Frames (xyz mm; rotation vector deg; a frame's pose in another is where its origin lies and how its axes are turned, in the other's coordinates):
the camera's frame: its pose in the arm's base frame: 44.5 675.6 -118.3 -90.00 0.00 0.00
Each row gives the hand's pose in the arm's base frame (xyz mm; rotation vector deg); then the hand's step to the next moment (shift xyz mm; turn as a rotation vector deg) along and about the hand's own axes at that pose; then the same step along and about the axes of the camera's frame.
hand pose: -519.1 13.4 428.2 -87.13 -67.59 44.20
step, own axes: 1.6 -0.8 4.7 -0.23 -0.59 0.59
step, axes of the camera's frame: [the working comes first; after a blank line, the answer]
step, axes of the arm's base frame: -4.0 3.1 -0.4 -0.78 -0.02 0.38

-4.0 0.4 3.1 -0.78 -0.38 -0.02
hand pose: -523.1 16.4 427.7 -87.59 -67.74 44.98
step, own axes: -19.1 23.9 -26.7 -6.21 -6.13 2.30
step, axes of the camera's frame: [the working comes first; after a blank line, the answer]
step, axes of the arm's base frame: 25.2 -26.9 -16.9 -5.79 -5.07 4.71

25.2 16.9 -26.9 -5.79 -4.71 -5.07
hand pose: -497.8 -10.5 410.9 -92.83 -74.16 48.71
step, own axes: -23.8 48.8 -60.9 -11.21 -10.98 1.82
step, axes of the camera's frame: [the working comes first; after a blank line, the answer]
step, axes of the arm's base frame: 67.8 -40.0 -21.5 -8.33 -9.65 9.32

67.8 21.5 -40.0 -8.33 -9.32 -9.65
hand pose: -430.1 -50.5 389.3 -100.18 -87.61 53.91
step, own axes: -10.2 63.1 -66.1 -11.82 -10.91 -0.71
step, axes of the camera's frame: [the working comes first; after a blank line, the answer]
step, axes of the arm's base frame: 88.9 -18.5 -14.7 -6.23 -10.27 10.73

88.9 14.7 -18.5 -6.23 -10.73 -10.27
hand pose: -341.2 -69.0 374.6 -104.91 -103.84 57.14
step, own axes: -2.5 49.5 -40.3 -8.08 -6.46 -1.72
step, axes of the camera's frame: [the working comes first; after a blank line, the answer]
step, axes of the arm's base frame: 63.5 1.2 -6.9 -2.68 -6.85 7.47

63.5 6.9 1.2 -2.68 -7.47 -6.85
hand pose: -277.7 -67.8 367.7 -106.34 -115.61 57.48
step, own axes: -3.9 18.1 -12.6 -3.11 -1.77 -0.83
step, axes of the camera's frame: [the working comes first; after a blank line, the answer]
step, axes of the arm's base frame: 22.4 -0.1 -0.6 -0.37 -2.61 2.56

22.4 0.6 -0.1 -0.37 -2.56 -2.61
